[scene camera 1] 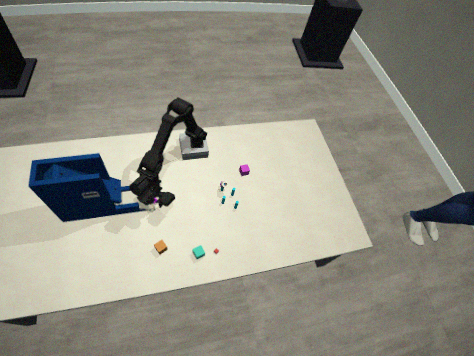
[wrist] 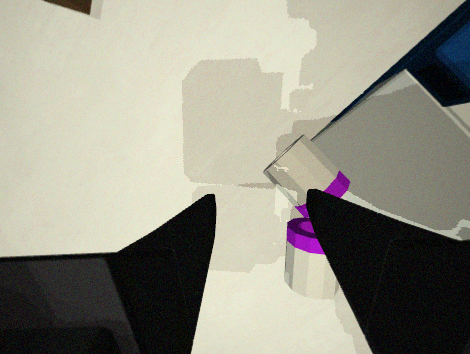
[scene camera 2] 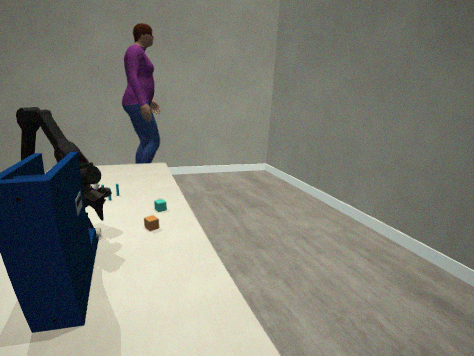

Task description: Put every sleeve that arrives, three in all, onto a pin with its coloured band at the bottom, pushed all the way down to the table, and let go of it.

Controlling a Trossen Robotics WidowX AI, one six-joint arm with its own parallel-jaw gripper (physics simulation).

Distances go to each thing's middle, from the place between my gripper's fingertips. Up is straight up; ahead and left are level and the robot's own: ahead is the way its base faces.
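My gripper is 30 mm past the blue dispenser [scene camera 2: 54, 261], 230 mm to the left of it and 120 mm below it.
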